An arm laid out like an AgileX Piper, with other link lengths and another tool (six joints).
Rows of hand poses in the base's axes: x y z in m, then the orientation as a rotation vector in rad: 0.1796 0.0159 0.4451 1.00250 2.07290 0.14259; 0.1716 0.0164 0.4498 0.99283 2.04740 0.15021; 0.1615 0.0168 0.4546 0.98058 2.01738 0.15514; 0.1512 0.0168 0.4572 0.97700 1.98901 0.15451; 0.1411 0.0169 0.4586 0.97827 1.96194 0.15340; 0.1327 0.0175 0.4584 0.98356 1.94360 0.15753; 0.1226 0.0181 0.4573 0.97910 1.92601 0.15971; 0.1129 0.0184 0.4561 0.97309 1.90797 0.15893; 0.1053 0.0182 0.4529 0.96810 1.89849 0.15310; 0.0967 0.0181 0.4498 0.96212 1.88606 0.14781; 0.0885 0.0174 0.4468 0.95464 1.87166 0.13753; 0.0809 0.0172 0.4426 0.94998 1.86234 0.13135; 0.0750 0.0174 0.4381 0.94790 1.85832 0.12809
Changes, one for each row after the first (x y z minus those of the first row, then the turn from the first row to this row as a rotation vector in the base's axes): -0.0080 0.0005 0.0047 -0.00482 -0.02728 -0.00040; -0.0181 0.0009 0.0095 -0.01352 -0.05856 -0.00161; -0.0284 0.0009 0.0121 -0.02165 -0.08419 -0.00965; -0.0385 0.0010 0.0135 -0.02757 -0.10701 -0.02059; -0.0469 0.0016 0.0133 -0.02616 -0.12242 -0.02930; -0.0570 0.0022 0.0122 -0.03035 -0.13972 -0.03209; -0.0667 0.0025 0.0110 -0.03738 -0.15708 -0.03505; -0.0743 0.0023 0.0078 -0.04568 -0.16526 -0.03723; -0.0829 0.0022 0.0047 -0.05468 -0.17645 -0.03968; -0.0911 0.0015 0.0017 -0.06828 -0.18837 -0.04356; -0.0987 0.0013 -0.0025 -0.07669 -0.19614 -0.04605; -0.1046 0.0015 -0.0070 -0.08077 -0.19934 -0.04728
